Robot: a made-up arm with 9 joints.
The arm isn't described. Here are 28 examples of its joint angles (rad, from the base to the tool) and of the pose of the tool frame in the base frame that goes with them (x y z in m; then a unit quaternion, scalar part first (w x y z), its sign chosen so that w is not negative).
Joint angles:
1: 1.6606 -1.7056 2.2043 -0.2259 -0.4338 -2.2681 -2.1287 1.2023 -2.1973
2: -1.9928 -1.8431 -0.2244 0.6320 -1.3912 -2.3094 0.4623 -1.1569 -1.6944
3: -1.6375 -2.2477 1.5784 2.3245 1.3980 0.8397 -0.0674 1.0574 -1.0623
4: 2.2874 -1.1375 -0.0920 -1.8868 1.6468 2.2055 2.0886 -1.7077 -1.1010
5: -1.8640 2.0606 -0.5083 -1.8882 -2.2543 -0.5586 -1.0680 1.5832 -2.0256
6: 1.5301 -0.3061 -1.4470 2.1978 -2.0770 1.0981 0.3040 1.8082 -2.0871
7: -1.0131 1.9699 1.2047 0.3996 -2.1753 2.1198 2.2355 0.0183 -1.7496
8: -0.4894 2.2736 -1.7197 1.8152 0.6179 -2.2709 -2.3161 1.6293 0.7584
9: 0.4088 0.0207 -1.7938 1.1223 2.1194 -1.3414 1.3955 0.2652 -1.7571
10: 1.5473 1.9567 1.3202 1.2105 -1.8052 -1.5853 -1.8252 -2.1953 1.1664
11: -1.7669 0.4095 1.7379 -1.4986 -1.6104 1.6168 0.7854 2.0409 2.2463
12: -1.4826 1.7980 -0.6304 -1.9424 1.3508 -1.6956 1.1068 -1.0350 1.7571
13: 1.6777 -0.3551 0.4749 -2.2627 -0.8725 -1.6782 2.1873 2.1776 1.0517
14: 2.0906 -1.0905 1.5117 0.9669 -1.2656 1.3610 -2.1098 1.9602 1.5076
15: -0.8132 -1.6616 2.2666 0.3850 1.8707 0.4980 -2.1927 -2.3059 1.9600
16: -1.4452 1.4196 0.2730 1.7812 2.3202 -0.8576 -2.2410 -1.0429 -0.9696
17: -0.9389 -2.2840 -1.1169 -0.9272 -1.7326 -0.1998 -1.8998 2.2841 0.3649
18: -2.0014 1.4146 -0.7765 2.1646 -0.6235 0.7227 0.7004 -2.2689 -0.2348
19: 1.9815 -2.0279 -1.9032 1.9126 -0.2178 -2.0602 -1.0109 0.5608 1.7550
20: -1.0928 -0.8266 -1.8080 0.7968 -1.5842 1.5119 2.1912 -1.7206 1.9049
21: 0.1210 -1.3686 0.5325 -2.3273 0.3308 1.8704 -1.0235 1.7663 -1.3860
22: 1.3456 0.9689 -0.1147 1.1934 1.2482 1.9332 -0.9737 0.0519 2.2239
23: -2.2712 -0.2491 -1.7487 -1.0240 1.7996 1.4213 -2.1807 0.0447 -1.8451
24: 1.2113 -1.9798 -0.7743 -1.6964 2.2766 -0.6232 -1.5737 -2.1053 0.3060
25: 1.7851 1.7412 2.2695 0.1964 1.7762 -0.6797 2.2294 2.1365 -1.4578
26: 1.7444 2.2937 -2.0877 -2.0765 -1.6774 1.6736 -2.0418 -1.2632 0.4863
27: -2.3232 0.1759 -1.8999 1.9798 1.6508 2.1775 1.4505 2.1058 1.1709
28: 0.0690 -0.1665 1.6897 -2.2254 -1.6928 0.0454 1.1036 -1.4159 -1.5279
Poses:
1: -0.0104 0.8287 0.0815 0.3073 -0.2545 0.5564 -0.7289
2: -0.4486 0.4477 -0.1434 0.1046 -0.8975 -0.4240 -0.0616
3: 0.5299 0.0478 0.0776 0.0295 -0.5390 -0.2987 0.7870
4: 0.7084 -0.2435 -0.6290 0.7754 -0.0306 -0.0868 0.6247
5: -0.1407 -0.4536 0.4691 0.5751 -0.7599 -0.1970 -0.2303
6: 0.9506 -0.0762 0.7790 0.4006 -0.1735 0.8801 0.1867
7: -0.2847 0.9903 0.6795 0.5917 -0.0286 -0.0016 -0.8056
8: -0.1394 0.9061 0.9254 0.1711 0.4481 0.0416 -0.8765
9: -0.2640 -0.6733 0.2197 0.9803 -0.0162 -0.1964 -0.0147
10: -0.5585 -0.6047 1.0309 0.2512 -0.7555 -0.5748 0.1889
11: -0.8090 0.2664 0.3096 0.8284 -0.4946 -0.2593 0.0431
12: 0.0514 -0.3335 0.8074 0.0336 0.4086 0.9116 -0.0314
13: 0.2350 0.0973 0.1971 0.3371 -0.6176 -0.7079 -0.0613
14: 0.4465 -0.5483 -0.3917 0.7093 0.0053 -0.2279 0.6670
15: -0.7422 -0.0032 0.1528 0.5254 -0.7987 -0.0763 0.2832
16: -0.0092 0.1919 1.2347 0.3490 -0.4142 0.8400 0.0322
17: 0.0026 -0.1609 -0.1186 0.3743 0.3111 -0.6344 0.6005
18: -0.0971 -0.0756 1.3866 0.2083 -0.2484 0.9440 -0.0607
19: 0.1668 -0.3234 -1.1301 0.1871 0.7156 -0.0434 0.6716
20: -1.3776 -0.3247 -0.0209 0.3879 0.8498 -0.0265 -0.3559
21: -0.1733 -0.4209 -0.1739 0.3630 -0.7031 -0.4534 -0.4103
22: 0.6373 0.1598 0.4299 0.3601 0.1810 -0.5738 -0.7129
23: -0.8342 0.8553 0.6182 0.4396 0.8151 0.3174 -0.2041
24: -0.1733 -0.0523 -0.5549 0.4974 0.7463 -0.3812 -0.2244
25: -0.2459 0.1745 0.2569 0.8487 0.0837 -0.2003 -0.4822
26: 0.0793 -0.1386 0.8541 0.8454 -0.3548 0.3883 0.0926
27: -0.4345 0.3830 0.4486 0.0879 -0.9073 -0.4105 0.0235
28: -0.7435 -0.2784 0.1288 0.8639 0.4918 0.0426 -0.0998
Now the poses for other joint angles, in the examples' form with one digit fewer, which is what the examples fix.
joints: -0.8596 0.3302 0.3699 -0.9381 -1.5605 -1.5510 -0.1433 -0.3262 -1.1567
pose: -0.745 -0.045 0.636 0.904 -0.379 0.106 -0.167
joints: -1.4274 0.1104 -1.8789 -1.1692 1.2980 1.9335 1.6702 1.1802 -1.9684
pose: -0.178 0.525 0.753 0.187 0.480 -0.511 -0.688
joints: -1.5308 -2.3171 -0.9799 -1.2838 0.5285 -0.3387 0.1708 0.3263 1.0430
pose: -0.165 0.097 -0.036 0.581 0.749 0.313 0.054
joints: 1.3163 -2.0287 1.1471 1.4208 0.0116 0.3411 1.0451 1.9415 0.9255
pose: -0.258 -0.115 -0.163 0.106 0.137 0.512 -0.841
